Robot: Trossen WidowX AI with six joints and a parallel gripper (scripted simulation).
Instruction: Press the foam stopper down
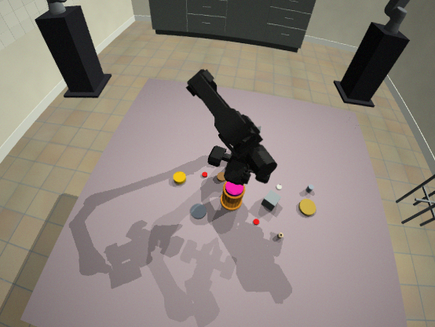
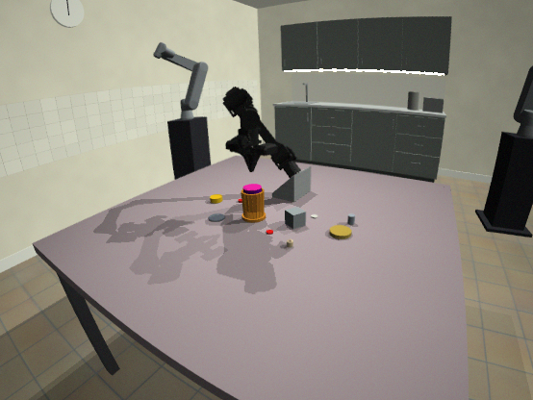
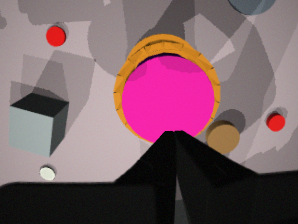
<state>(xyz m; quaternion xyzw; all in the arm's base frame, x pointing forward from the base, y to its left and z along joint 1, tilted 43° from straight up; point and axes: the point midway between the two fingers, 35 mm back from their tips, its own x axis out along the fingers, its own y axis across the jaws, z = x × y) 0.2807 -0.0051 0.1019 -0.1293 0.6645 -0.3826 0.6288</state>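
Now: the magenta foam stopper 100 mm below my hand. The rest, counted from my hand: grey cube: 180 mm below, 150 mm to the left; then red button: 200 mm below, 100 mm to the left, 80 mm ahead; then brown disc: 200 mm below, 100 mm behind, 40 mm to the right.
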